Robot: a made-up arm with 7 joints. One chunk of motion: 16 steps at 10 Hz.
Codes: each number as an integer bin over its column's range. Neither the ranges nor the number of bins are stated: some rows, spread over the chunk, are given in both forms.
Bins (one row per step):
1: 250 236 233 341 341 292
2: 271 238 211 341 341 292
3: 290 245 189 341 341 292
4: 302 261 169 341 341 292
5: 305 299 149 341 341 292
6: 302 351 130 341 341 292
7: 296 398 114 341 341 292
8: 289 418 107 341 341 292
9: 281 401 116 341 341 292
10: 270 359 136 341 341 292
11: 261 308 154 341 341 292
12: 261 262 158 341 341 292
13: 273 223 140 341 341 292
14: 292 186 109 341 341 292
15: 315 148 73 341 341 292
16: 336 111 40 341 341 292
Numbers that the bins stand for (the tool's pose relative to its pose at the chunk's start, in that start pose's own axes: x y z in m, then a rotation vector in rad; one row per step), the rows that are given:
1: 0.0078 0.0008 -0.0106 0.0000 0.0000 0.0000
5: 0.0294 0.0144 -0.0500 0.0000 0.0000 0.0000
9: 0.0200 0.0363 -0.0655 0.0000 0.0000 0.0000
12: 0.0122 0.0064 -0.0458 0.0000 0.0000 0.0000
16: 0.0415 -0.0261 -0.1012 0.0000 0.0000 0.0000
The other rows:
2: 0.0161 0.0012 -0.0209 0.0000 0.0000 0.0000
3: 0.0235 0.0027 -0.0312 0.0000 0.0000 0.0000
4: 0.0282 0.0062 -0.0406 0.0000 0.0000 0.0000
6: 0.0282 0.0256 -0.0589 0.0000 0.0000 0.0000
7: 0.0259 0.0357 -0.0665 0.0000 0.0000 0.0000
8: 0.0231 0.0400 -0.0697 0.0000 0.0000 0.0000
10: 0.0157 0.0273 -0.0561 0.0000 0.0000 0.0000
11: 0.0122 0.0163 -0.0477 0.0000 0.0000 0.0000
13: 0.0168 -0.0020 -0.0542 0.0000 0.0000 0.0000
14: 0.0243 -0.0100 -0.0688 0.0000 0.0000 0.0000
15: 0.0333 -0.0181 -0.0857 0.0000 0.0000 0.0000

